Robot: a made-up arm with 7 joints.
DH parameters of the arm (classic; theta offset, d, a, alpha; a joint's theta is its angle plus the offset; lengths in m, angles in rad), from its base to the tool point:
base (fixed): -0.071 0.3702 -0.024 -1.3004
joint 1: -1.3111 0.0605 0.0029 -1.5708
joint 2: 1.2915 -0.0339 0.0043 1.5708
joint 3: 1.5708 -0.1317 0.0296 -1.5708
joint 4: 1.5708 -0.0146 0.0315 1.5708
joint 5: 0 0.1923 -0.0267 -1.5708
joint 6: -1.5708 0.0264 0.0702 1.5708
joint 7: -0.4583 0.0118 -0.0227 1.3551
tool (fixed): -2.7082 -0.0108 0 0
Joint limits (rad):
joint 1: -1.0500..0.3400
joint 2: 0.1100..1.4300
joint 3: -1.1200..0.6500
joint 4: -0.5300..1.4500
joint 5: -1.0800..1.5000
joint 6: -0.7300..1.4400
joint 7: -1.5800..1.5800
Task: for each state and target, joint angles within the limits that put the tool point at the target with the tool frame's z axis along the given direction. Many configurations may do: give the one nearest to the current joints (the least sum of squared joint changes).
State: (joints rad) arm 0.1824 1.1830 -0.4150 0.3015 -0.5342 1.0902 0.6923
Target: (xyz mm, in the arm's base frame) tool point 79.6 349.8 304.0 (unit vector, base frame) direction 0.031 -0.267 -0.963
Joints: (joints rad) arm 0.3124 1.3822 0.1872 0.4490 -0.5042 1.4400 0.7031
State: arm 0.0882 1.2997 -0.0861 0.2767 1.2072 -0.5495 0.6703
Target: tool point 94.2 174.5 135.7 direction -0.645 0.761 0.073
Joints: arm 0.0415 1.2230 -0.3347 0.2867 1.4720 -0.6279 0.0982
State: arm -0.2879 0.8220 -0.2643 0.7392 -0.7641 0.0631 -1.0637
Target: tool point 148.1 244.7 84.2 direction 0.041 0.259 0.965
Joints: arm -0.3007 0.8388 -0.4720 0.6551 -0.8325 0.6599 -1.5800
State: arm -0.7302 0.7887 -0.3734 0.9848 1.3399 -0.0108 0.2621
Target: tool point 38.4 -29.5 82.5 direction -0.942 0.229 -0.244
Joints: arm 0.0147 0.4469 -0.7211 0.4668 1.0986 -0.2118 0.1586
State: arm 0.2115 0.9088 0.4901 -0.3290 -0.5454 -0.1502 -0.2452
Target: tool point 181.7 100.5 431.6 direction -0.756 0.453 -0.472
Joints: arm 0.2555 1.3003 0.3928 -0.4711 -0.2698 -0.6884 -0.7920
